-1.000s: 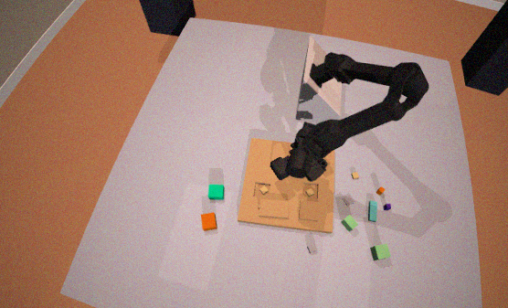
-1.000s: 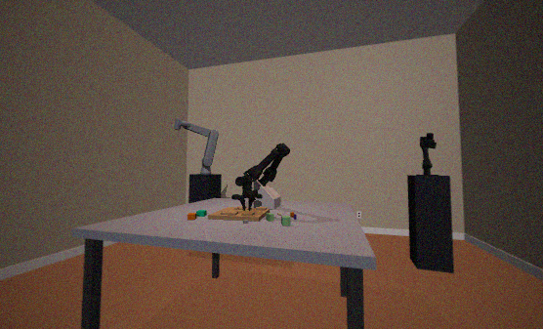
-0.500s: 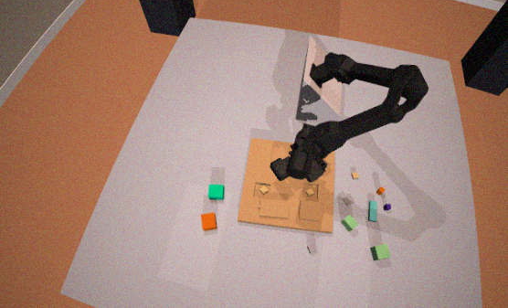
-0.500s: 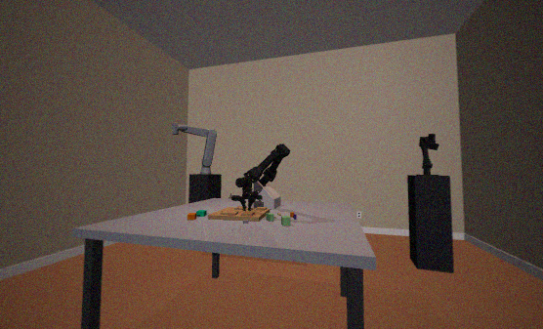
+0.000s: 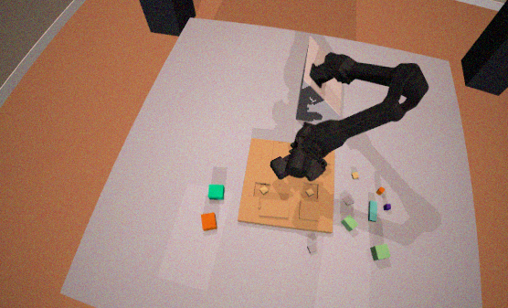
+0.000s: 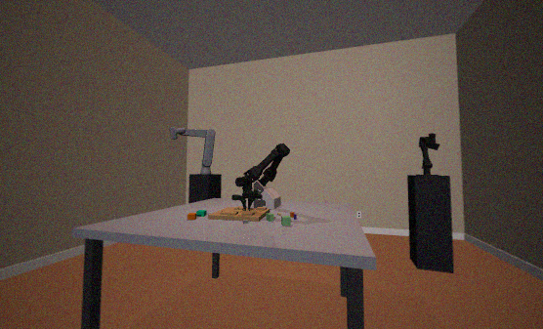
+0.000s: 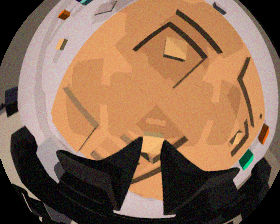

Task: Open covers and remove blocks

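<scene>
Right now my gripper tip is 5 cm short of the tan puzzle board and 1 cm to the right of it. From my gripper tip the other things lie so: teal bar: 8 cm ahead, 28 cm to the left, 1 cm below; tiny orange cube: 29 cm to the left, 1 cm below; green block: 16 cm ahead, 23 cm to the right.
</scene>
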